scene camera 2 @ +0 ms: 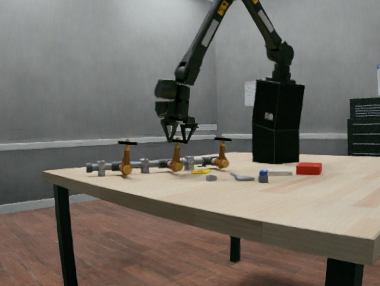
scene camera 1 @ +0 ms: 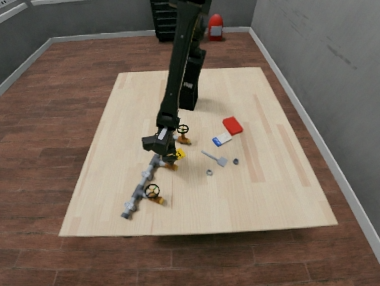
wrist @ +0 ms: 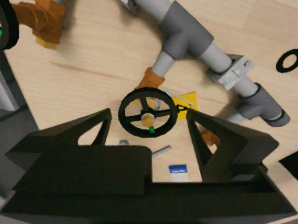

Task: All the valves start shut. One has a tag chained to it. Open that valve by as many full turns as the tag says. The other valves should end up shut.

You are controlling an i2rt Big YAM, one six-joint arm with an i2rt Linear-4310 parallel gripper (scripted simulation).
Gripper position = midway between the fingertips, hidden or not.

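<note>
What you'd see here is my gripper (scene camera 2: 177,143), and it's there in the wrist view (wrist: 149,112) too.
</note>
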